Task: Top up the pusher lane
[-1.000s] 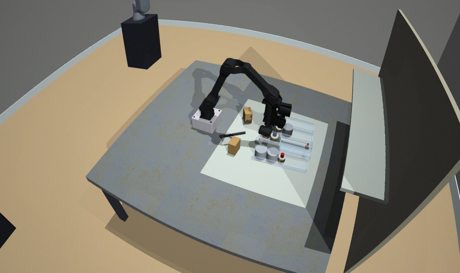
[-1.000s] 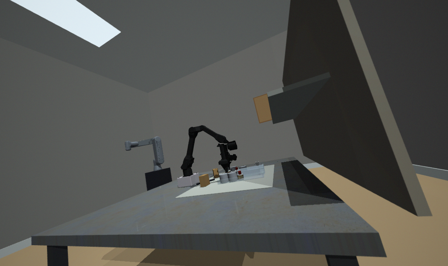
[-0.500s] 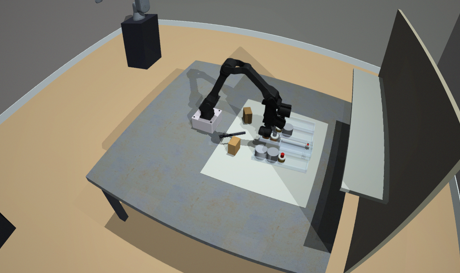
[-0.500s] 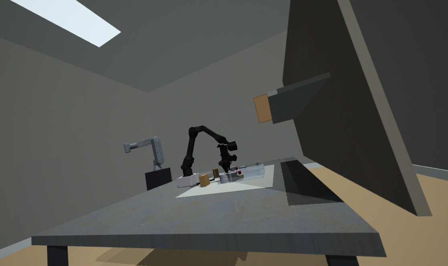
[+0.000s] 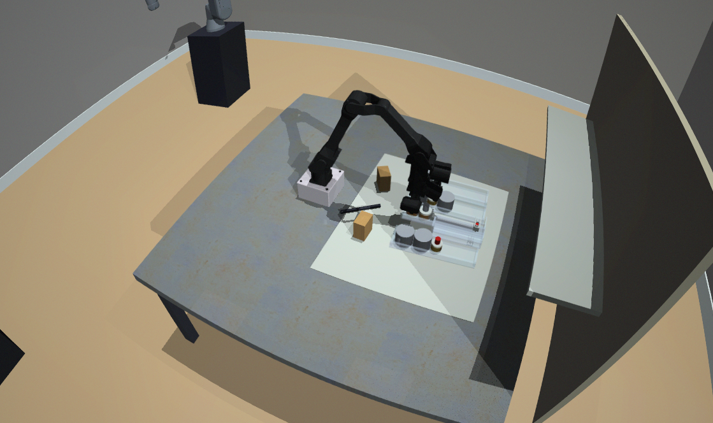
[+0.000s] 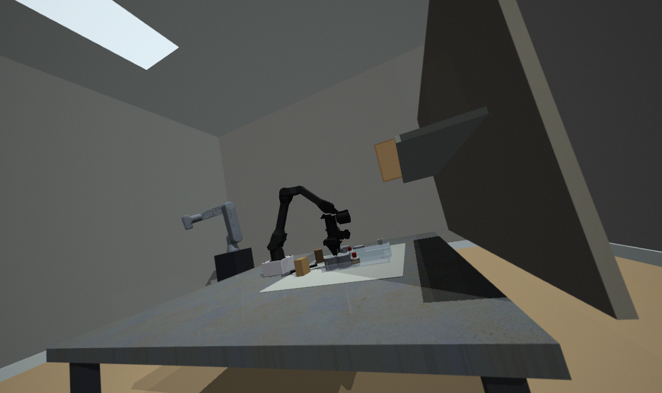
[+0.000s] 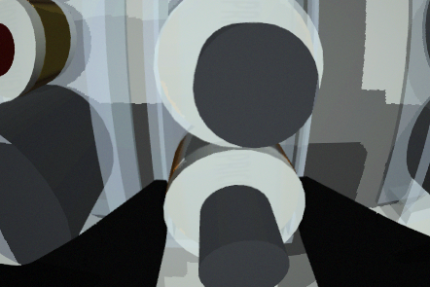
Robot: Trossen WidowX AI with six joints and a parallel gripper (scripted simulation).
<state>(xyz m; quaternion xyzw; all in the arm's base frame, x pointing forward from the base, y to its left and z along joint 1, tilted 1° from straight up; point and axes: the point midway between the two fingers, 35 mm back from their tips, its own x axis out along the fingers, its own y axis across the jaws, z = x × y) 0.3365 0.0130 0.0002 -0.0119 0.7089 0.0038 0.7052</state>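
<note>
Right now my gripper tip is 15 cm short of the lane rack, 2 cm to the left of it and 1 cm above it. Also, from my gripper tip: black stick 18 cm behind, 4 cm to the right, 2 cm below; then red tip 23 cm ahead, 4 cm above, 3 cm to the right.
</note>
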